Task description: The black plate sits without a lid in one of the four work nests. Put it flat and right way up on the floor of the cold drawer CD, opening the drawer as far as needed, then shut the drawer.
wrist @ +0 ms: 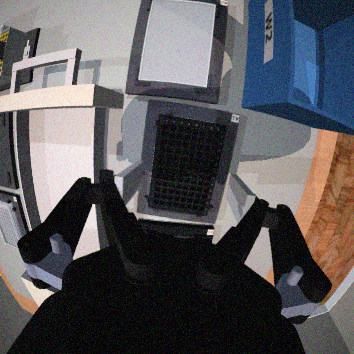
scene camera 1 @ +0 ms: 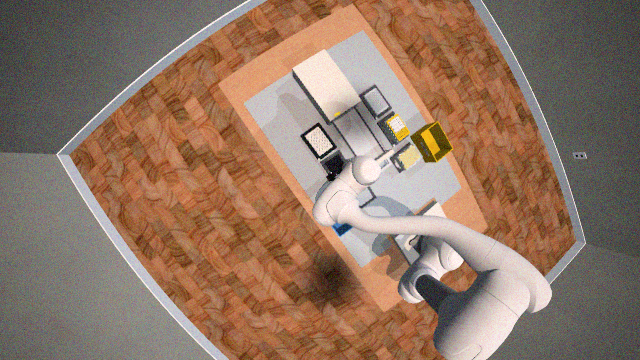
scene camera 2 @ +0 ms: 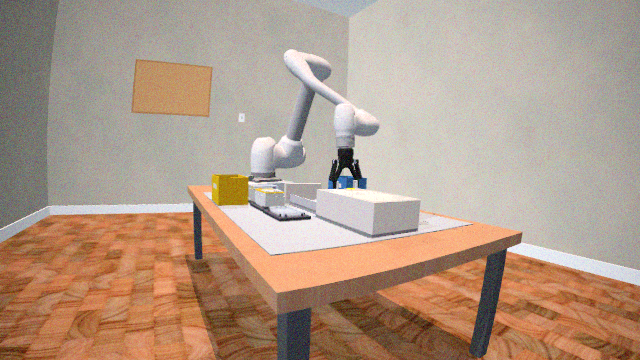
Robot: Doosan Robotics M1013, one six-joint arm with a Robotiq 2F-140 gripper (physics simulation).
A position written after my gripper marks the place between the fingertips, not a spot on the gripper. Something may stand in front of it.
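Scene camera 2 gives me my gripper [scene camera 2: 346,195], but scene camera 2 does not show the black plate, hidden by the cold drawer. The wrist view has my gripper [wrist: 185,179] too, and there I can see the black plate [wrist: 186,155] and the cold drawer [wrist: 59,131].
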